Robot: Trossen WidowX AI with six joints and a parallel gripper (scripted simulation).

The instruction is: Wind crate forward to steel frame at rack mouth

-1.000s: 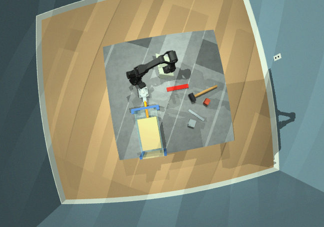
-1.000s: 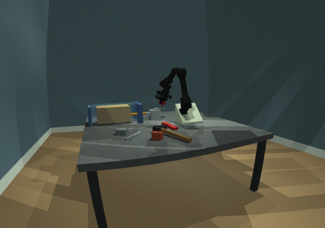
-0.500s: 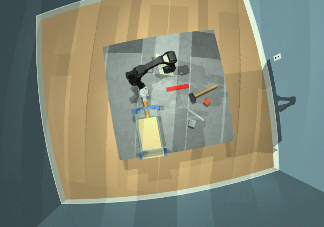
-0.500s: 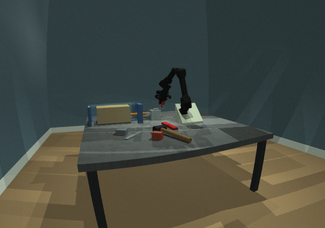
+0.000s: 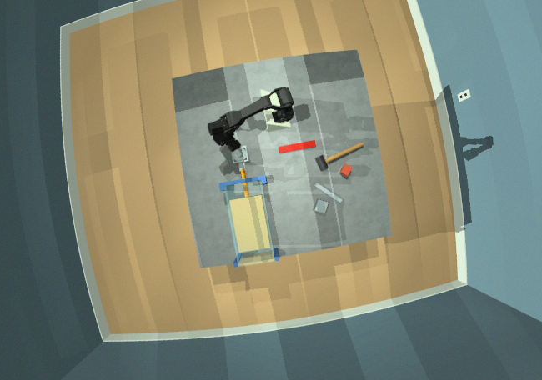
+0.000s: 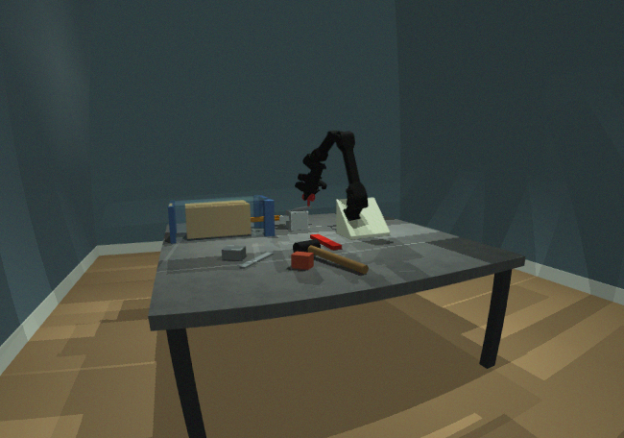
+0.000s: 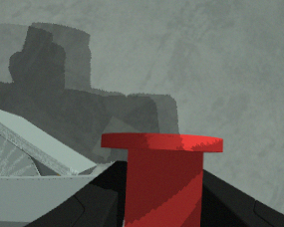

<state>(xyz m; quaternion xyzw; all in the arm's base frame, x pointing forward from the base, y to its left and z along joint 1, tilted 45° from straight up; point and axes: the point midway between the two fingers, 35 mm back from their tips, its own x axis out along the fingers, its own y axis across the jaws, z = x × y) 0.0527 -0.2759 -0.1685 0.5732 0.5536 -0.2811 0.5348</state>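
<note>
My gripper tip is now 3 cm to the right of the winch handle, 3 cm short of it and 3 cm above it. From my gripper tip the other things lie so: grey winch 10 cm below, 7 cm ahead, 5 cm to the left; red flat bar 41 cm to the left, 13 cm below, 12 cm ahead; red spool-shaped handle grip 1 cm to the left, 1 cm behind.
</note>
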